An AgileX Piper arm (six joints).
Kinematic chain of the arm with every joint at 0, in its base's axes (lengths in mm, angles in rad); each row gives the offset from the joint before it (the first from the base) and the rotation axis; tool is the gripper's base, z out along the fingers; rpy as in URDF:
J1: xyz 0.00 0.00 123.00 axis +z
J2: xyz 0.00 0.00 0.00 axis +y
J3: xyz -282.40 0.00 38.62 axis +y
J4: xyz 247.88 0.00 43.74 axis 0.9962 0 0.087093
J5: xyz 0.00 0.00 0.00 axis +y
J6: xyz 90.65 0.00 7.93 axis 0.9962 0 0.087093
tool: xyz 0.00 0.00 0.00 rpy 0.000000 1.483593 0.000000
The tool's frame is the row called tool.
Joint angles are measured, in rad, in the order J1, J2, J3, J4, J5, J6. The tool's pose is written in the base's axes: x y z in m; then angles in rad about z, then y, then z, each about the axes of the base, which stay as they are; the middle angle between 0 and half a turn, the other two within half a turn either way. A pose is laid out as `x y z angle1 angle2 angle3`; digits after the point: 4 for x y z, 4 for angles.
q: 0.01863 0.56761 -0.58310 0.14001 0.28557 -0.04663
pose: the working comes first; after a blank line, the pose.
Where each joint sits with the arm in this pose, in the base's axes (m; each line is computed from the numbers above, not from the rounded line before):
J1: 0.0000 0.0000 0.1230
J2: 0.0000 0.0000 0.1230
J3: -0.2173 -0.0040 0.3074
J4: 0.0298 0.0006 0.3550
J5: 0.0298 0.0006 0.3550
J6: 0.1192 0.0058 0.3387
the tool: 0.1192 0.0058 0.3387

0.1192 0.0058 0.3387 0.0949 1.7509 0.0586
